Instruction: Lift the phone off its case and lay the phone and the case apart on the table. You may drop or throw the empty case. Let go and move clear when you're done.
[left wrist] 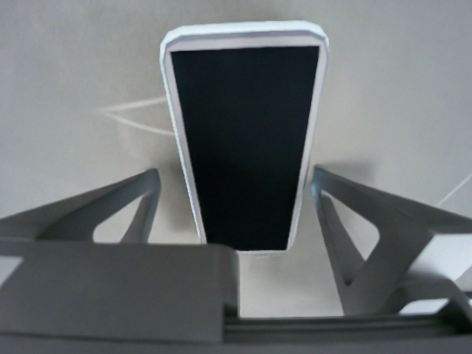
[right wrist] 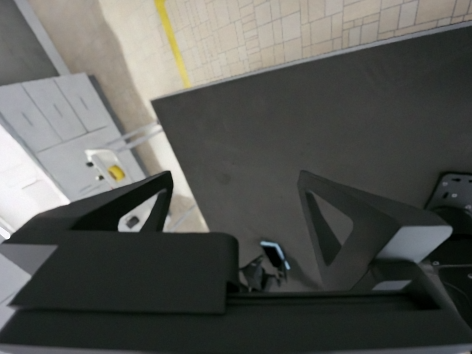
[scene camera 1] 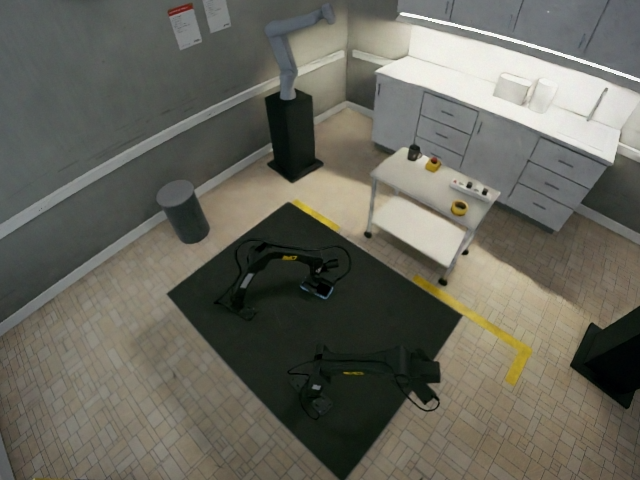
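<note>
The phone (left wrist: pixel 247 145) (right wrist: pixel 273 255), with a black screen facing up, sits in its pale blue case (left wrist: pixel 245 27) (scene camera 1: pixel 324 297), whose light rim shows around the screen. My left gripper (left wrist: pixel 236 177) is open, with one finger on each side of the near half of the phone and case, a gap showing on both sides. In scene camera 1 its fingers hang over the phone's upper-left end. My right gripper (right wrist: pixel 235 177) is open and empty, held high over the right end of the dark table top, away from the phone.
The dark table top (scene camera 1: pixel 356 315) (right wrist: pixel 280 125) bears both arm bases. Beyond its far edge stands a white cart (scene camera 1: pixel 413 227) with a mug, a yellow tape roll and other small things. A grey bin (scene camera 1: pixel 183 211) stands at the left, and a black pedestal (scene camera 1: pixel 292 134) with a grey arm farther back.
</note>
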